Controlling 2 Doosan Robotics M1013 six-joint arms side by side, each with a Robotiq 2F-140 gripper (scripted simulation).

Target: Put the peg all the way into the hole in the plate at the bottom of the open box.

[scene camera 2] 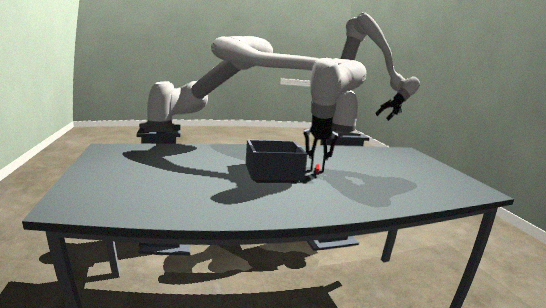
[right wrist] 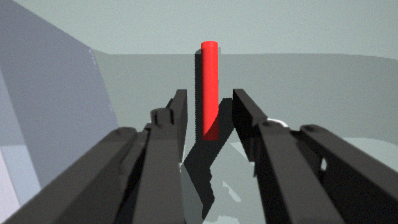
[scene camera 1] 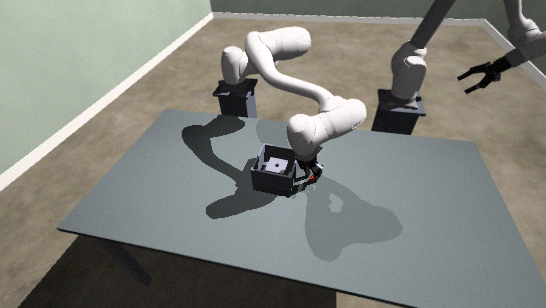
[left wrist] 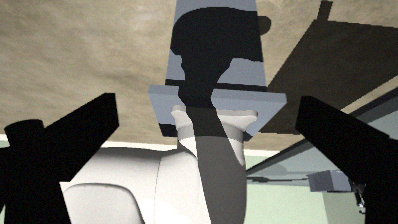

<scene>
dark box: scene camera 2 265, 159; right wrist; scene camera 1 259, 176; left wrist
same spot on dark box: (right wrist: 62, 109) = (left wrist: 343, 184)
</scene>
